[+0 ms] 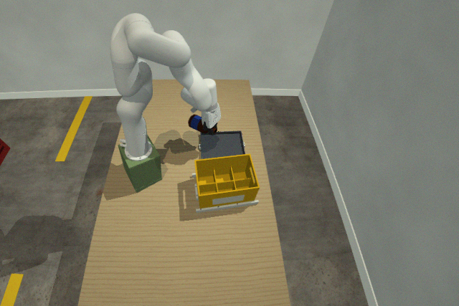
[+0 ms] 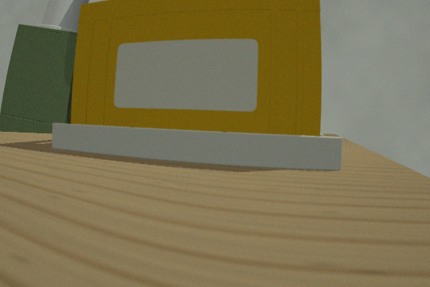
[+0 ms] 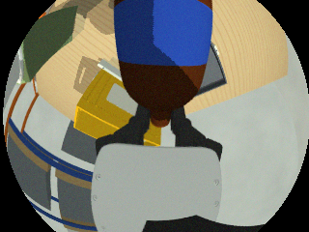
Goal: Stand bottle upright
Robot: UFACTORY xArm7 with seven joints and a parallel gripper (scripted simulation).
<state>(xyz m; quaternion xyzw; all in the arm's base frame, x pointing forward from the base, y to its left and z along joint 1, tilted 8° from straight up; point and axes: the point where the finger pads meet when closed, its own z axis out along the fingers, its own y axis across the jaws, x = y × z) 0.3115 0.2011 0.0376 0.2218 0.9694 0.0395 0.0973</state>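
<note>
Right now the bottle is 5 cm behind my hand, 2 cm to the left of it and 1 cm below it. Also, from my hand: dark grey tray: 5 cm ahead, 5 cm to the left, 19 cm below; then crate: 11 cm ahead, 22 cm to the right, 12 cm below.
</note>
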